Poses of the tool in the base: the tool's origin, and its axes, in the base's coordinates. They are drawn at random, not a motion.
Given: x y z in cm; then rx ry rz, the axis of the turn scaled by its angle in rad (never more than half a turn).
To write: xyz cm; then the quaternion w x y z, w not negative. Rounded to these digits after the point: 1 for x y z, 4 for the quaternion.
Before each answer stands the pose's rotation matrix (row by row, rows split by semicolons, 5 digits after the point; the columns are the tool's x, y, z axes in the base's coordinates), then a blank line. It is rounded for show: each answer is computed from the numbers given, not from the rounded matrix.
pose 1, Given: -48.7 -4.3 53.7 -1.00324 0.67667 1.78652
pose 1, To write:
-0.21796 -0.91591 -0.33704; 0.46280 -0.40105 0.79056; -0.85925 0.01633 0.51130

-48.7 -4.3 53.7 0.4723 -0.4098 0.2764 0.7298
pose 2, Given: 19.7 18.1 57.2 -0.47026 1.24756 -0.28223
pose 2, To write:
0.30099 -0.04803 0.95242; -0.45329 0.87148 0.18720; -0.83901 -0.48807 0.24054

19.7 18.1 57.2 0.7767 -0.2174 0.5766 -0.1304
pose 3, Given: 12.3 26.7 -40.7 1.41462 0.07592 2.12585
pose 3, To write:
-0.27068 -0.43071 0.86094; 0.49103 -0.83101 -0.26136; 0.82802 0.35200 0.43643

12.3 26.7 -40.7 0.2893 0.5301 0.0284 0.7966
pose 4, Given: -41.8 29.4 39.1 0.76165 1.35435 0.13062
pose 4, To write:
0.24734 0.33561 0.90895; 0.50314 0.75722 -0.41650; -0.82806 0.56034 0.01843

-41.8 29.4 39.1 0.7112 0.3434 0.6106 0.0589
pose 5, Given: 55.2 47.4 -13.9 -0.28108 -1.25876 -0.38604
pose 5, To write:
0.25651 0.43130 -0.86498; -0.12780 0.90220 0.41196; 0.95806 0.00487 0.28654

55.2 47.4 -13.9 0.7819 -0.1302 -0.5829 -0.1788
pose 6, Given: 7.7 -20.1 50.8 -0.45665 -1.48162 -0.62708
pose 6, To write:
-0.01932 0.63946 -0.76858; -0.10658 0.76303 0.63752; 0.99412 0.09424 0.05341

7.7 -20.1 50.8 0.6703 -0.2026 -0.6574 -0.2783
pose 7, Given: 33.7 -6.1 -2.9 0.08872 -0.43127 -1.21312
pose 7, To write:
0.28001 0.88671 -0.36789; -0.91995 0.35738 0.16118; 0.27439 0.29330 0.91580

33.7 -6.1 -2.9 0.7989 0.0413 -0.2010 -0.5653
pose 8, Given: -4.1 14.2 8.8 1.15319 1.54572 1.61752
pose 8, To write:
-0.43104 0.13382 0.89236; 0.88536 -0.12817 0.44688; 0.17418 0.98268 -0.06324

-4.1 14.2 8.8 0.3072 0.4360 0.5844 0.6115
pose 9, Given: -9.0 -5.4 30.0 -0.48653 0.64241 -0.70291
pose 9, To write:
0.58820 0.43446 0.68210; -0.71834 0.66812 0.19390; -0.37148 -0.60403 0.70508

-9.0 -5.4 30.0 0.8604 -0.2318 0.3061 -0.3349
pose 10, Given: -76.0 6.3 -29.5 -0.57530 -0.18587 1.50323
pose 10, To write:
0.08287 -0.88389 -0.46029; 0.96939 -0.03563 0.24294; -0.23113 -0.46633 0.85388

-76.0 6.3 -29.5 0.6894 -0.2572 -0.0831 0.6721
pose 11, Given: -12.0 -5.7 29.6 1.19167 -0.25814 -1.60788
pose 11, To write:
0.06716 0.61026 -0.78935; -0.82668 -0.40893 -0.38649; -0.55865 0.67849 0.47703

-12.0 -5.7 29.6 0.5327 0.4998 -0.1083 -0.6743
